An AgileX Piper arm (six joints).
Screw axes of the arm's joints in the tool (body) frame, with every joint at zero. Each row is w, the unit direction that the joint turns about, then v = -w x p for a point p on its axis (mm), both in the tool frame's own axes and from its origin. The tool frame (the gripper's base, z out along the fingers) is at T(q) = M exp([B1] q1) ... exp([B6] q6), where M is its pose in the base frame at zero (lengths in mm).
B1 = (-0.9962, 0, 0.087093, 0.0, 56.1, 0.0)
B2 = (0, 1, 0, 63.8, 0.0, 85.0)
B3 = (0, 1, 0, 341.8, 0.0, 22.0)
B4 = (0, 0, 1, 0.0, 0.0, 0.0)
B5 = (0, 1, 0, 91.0, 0.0, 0.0)
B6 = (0, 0, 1, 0.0, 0.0, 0.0)
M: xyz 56.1 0.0 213.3 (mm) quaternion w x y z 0.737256 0 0.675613 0
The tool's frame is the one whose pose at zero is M.
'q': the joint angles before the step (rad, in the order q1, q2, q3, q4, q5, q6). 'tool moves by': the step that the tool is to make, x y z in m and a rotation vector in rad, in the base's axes. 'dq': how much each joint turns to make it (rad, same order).
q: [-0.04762 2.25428 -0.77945 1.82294 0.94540 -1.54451]
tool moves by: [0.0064 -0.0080 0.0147 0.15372 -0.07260 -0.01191]
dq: [-0.05011 -0.00013 -0.01433 -0.00434 0.16944 -0.00590]
